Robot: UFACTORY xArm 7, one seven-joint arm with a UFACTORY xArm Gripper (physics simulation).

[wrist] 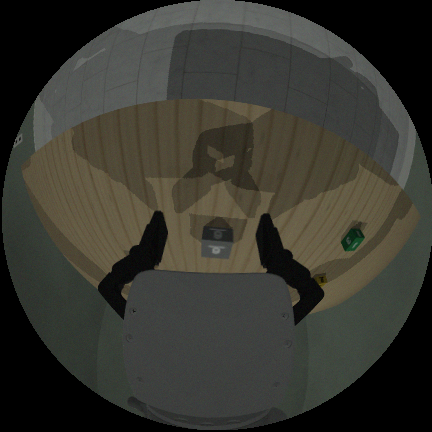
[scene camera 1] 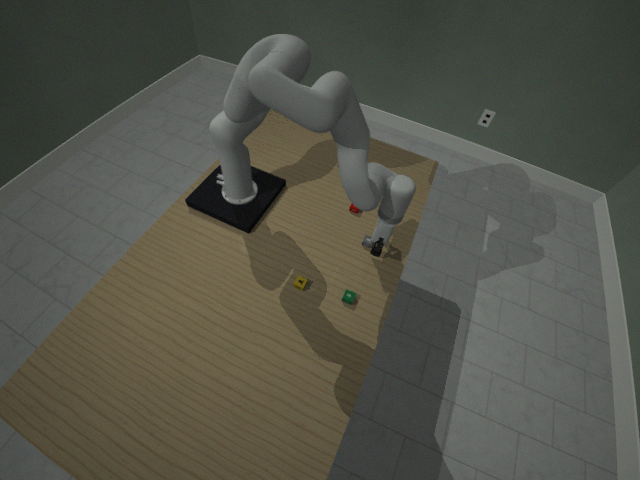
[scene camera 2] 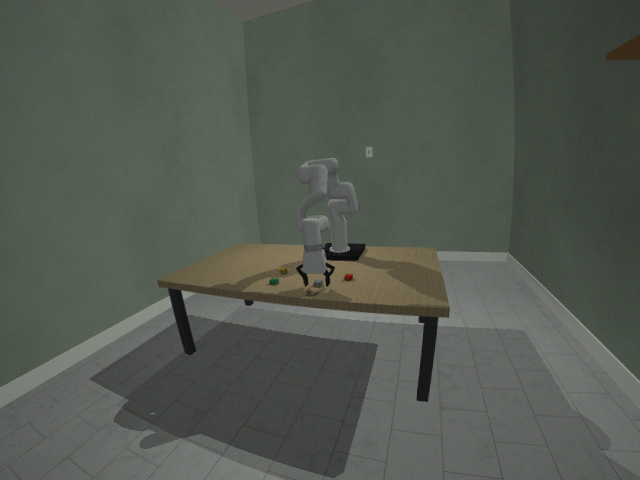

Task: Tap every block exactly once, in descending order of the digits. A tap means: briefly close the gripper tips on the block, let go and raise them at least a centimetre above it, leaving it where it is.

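My gripper [scene camera 1: 376, 250] [scene camera 2: 316, 284] [wrist: 211, 222] is open and empty, low over the table. In the wrist view the grey block [scene camera 1: 366, 241] [scene camera 2: 318, 283] [wrist: 217, 242] lies between the lines of the two fingers, a little nearer the gripper body than the tips, and touches neither finger. Its digit is too blurred to read. A green block [scene camera 1: 348, 296] [scene camera 2: 273, 281] [wrist: 353, 240] and a yellow block [scene camera 1: 300, 282] [scene camera 2: 283, 270] [wrist: 321, 279] lie to the right in the wrist view; their digits are unclear. A red block [scene camera 1: 354, 208] [scene camera 2: 348, 277] does not show there; its digit is unreadable.
The wooden table [scene camera 1: 206, 335] [scene camera 2: 408, 289] [wrist: 310, 165] carries the blocks. Its long edge runs close beyond the gripper. The arm's black base plate [scene camera 1: 206, 198] [scene camera 2: 356, 250] stands at the opposite long side. Shadows of the arm cross the table.
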